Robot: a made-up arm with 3 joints.
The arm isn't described. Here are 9 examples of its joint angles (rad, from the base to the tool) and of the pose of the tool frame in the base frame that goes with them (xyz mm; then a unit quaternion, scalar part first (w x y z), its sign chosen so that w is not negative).
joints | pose
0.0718 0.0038 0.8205 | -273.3 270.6 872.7 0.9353 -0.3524 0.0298 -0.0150
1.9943 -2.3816 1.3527 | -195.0 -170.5 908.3 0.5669 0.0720 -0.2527 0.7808
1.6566 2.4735 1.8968 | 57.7 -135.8 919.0 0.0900 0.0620 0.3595 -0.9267
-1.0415 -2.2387 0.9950 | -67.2 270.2 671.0 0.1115 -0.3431 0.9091 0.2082
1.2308 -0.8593 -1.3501 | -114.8 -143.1 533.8 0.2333 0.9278 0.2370 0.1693
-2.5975 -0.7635 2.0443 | -408.0 -45.2 951.2 0.6779 0.6543 -0.2698 -0.1991
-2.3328 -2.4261 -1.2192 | 177.9 26.7 985.3 0.2366 -0.2490 0.1378 -0.9290
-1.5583 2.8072 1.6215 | -5.4 175.0 583.6 0.1893 -0.1951 -0.9375 -0.2171
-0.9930 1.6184 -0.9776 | -345.7 -215.8 876.4 0.7430 -0.0103 -0.3609 0.5635
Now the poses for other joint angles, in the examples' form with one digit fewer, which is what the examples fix.
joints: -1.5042 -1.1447 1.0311
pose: -253 219 646 0.170 -0.771 0.605 0.104
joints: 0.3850 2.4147 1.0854
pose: 25 300 832 0.290 -0.120 -0.557 -0.769
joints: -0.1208 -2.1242 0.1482
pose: 133 158 775 0.429 -0.002 0.879 0.208
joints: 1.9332 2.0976 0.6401
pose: -89 141 1089 0.234 0.266 -0.144 -0.924
